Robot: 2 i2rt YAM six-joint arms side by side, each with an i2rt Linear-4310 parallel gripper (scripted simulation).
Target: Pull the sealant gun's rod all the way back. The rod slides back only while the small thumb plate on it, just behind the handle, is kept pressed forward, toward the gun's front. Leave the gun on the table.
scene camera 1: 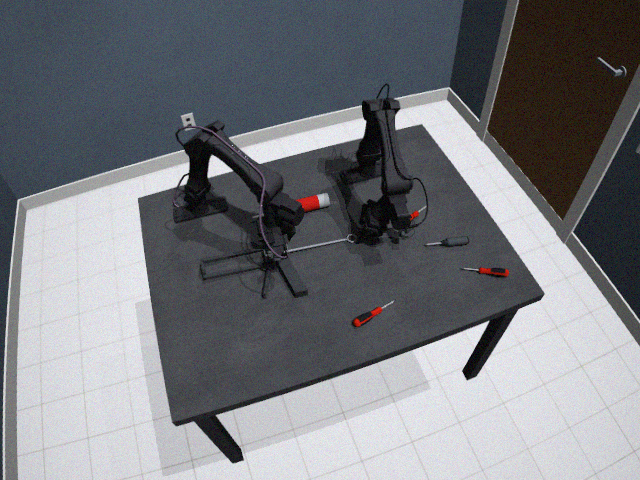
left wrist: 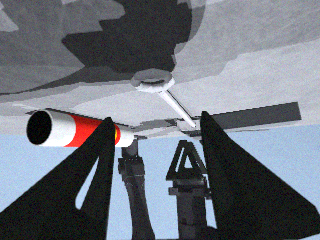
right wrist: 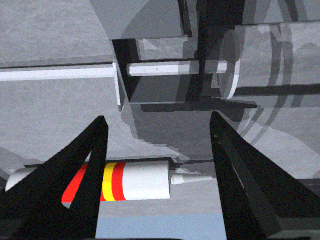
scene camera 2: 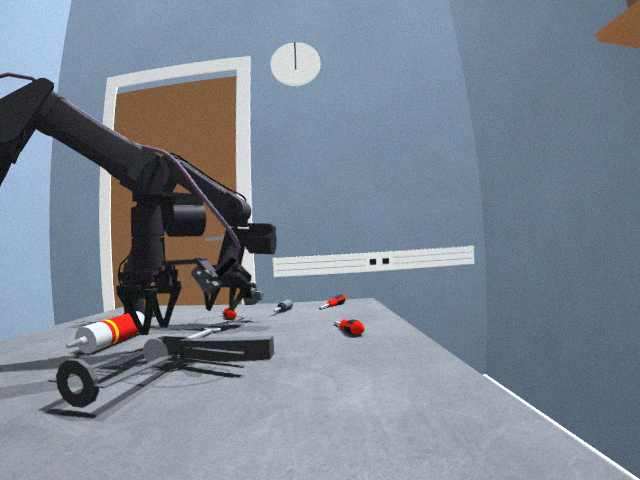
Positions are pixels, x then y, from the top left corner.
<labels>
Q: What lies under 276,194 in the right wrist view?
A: My right gripper.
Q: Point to a rod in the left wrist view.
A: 161,88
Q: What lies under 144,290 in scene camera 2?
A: My right gripper.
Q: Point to a white cartridge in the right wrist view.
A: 151,179
</labels>
